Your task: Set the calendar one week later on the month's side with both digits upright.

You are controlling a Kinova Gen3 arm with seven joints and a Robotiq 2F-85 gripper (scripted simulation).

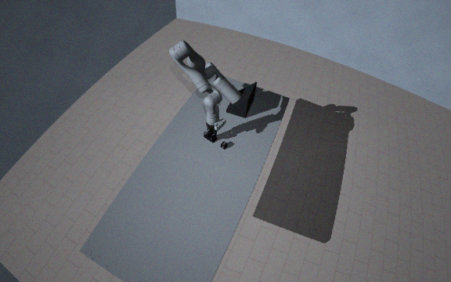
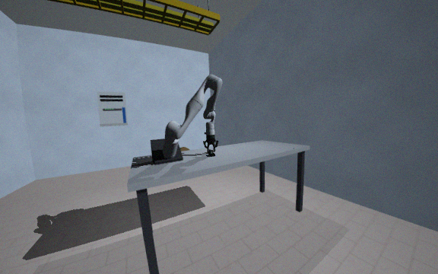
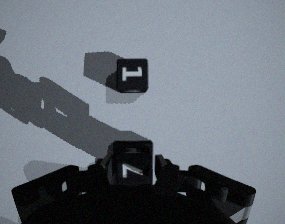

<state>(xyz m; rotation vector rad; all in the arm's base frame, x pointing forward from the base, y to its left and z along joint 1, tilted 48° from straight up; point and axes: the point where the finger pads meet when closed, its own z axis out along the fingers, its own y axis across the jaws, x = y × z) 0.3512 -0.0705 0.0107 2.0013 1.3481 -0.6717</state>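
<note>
Right now the dark calendar tray is 3 cm below my hand, 2 cm to the right of it and 1 cm behind it.
</note>
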